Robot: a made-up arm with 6 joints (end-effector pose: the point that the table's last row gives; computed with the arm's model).
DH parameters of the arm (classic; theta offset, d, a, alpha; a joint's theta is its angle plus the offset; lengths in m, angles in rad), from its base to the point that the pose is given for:
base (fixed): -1.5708 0.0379 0 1.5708
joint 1: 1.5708 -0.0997 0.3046 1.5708
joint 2: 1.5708 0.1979 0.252 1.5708
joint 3: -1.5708 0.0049 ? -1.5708
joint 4: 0 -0.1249 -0.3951 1.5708
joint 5: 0 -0.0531 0.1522 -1.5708
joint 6: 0 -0.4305 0.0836 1.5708
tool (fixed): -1.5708 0.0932 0 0
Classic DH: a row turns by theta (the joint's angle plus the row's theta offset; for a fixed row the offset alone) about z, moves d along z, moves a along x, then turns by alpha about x.
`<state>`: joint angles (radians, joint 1 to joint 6).
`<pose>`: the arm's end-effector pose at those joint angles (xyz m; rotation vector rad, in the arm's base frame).
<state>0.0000 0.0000 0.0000 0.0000 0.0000 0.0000</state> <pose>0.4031 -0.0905 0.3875 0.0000 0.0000 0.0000</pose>
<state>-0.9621 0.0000 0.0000 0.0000 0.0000 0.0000</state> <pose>0.4031 -0.3386 0.1636 0.9621 0.0000 0.0000</pose>
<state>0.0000 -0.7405 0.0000 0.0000 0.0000 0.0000</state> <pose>0.3540 -0.0905 0.1710 0.0000 0.7405 0.0000</pose>
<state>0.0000 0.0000 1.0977 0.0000 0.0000 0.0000</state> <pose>0.0052 0.3454 0.3875 0.0000 0.0000 1.0977</pose>
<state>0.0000 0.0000 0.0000 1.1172 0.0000 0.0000</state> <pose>0.4031 0.0350 0.5082 -1.1172 0.0000 0.0000</pose>
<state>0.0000 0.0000 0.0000 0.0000 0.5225 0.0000</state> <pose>0.2280 0.0929 0.3875 0.0000 0.0000 0.5225</pose>
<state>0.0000 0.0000 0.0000 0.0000 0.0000 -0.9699</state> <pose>0.4031 -0.2037 0.4160 0.9699 0.0000 0.0000</pose>
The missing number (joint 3, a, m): 0.2667
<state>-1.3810 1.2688 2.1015 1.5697 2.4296 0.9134</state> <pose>-0.2836 -0.2941 -0.5478 2.7707 -0.3767 -1.0134</pose>
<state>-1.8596 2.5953 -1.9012 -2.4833 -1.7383 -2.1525</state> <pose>-0.1768 -0.8178 -0.8097 0.7892 -0.4313 -1.9823</pose>
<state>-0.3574 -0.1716 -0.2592 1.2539 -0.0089 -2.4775</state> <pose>0.4577 -0.4494 0.4899 1.5439 0.0417 -0.3381</pose>
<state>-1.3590 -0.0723 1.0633 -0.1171 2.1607 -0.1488</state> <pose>-0.3820 -0.4545 -0.2830 -0.1050 1.7632 -2.3819</pose>
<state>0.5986 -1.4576 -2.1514 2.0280 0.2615 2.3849</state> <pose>0.2581 -0.1826 1.0256 -0.6106 -1.4121 -1.3057</pose>
